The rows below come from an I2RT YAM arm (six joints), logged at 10 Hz.
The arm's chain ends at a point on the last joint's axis. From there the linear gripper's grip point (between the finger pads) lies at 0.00 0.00 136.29 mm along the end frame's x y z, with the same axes.
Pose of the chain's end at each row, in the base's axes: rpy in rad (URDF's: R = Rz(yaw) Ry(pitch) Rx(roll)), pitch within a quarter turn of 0, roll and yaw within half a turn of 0; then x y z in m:
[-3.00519, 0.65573, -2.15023, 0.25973, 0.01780, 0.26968]
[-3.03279, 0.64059, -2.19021, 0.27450, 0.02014, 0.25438]
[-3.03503, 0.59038, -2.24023, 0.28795, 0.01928, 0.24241]
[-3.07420, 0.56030, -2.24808, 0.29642, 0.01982, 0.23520]
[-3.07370, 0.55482, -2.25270, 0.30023, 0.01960, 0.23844]
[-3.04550, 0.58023, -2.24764, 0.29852, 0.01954, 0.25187]
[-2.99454, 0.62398, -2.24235, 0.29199, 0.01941, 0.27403]
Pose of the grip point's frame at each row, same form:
[-3.00519, 0.65573, -2.15023, 0.32032, 0.07654, 0.16266]
[-3.03279, 0.64059, -2.19021, 0.33356, 0.07748, 0.14576]
[-3.03503, 0.59038, -2.24023, 0.34613, 0.06944, 0.12983]
[-3.07420, 0.56030, -2.24808, 0.34886, 0.07038, 0.12001]
[-3.07370, 0.55482, -2.25270, 0.35256, 0.06938, 0.12286]
[-3.04550, 0.58023, -2.24764, 0.35530, 0.06933, 0.13841]
[-2.99454, 0.62398, -2.24235, 0.35663, 0.06865, 0.16462]

